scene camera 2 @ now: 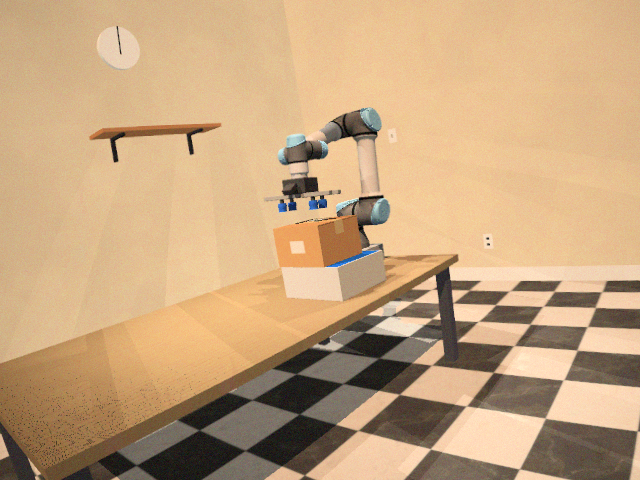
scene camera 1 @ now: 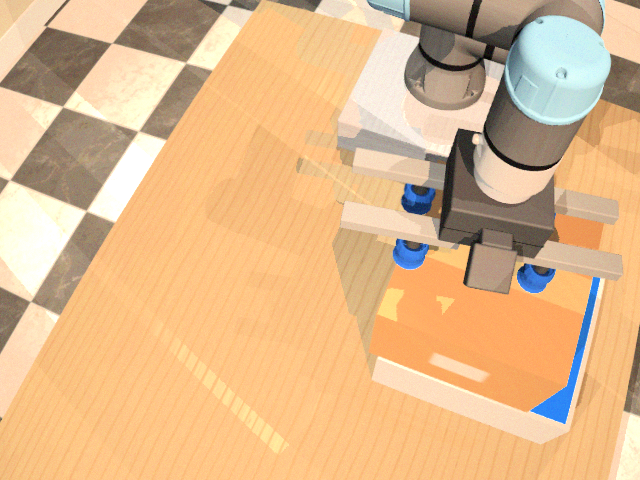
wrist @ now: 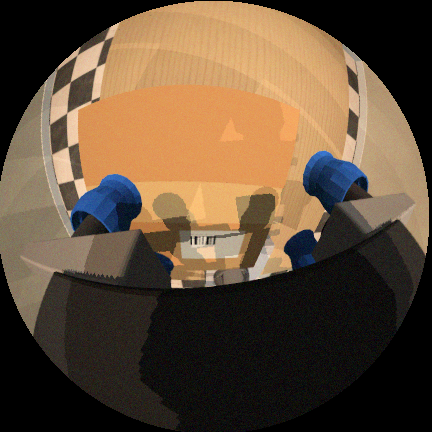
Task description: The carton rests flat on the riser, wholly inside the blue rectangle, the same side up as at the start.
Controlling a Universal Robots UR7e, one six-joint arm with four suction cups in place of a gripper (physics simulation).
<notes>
My suction head (scene camera 1: 531,281) holds nothing. The cup hangs 14 cm from the middle of a carton (scene camera 1: 518,349), above it. Also in view: a riser (scene camera 1: 551,418).
The carton also shows in scene camera 2 (scene camera 2: 321,242) and in the wrist view (wrist: 210,163). The riser also shows in scene camera 2 (scene camera 2: 342,280). My suction head is seen too in the wrist view (wrist: 115,201). The wrist view misses the riser, which is hidden by the carton.
</notes>
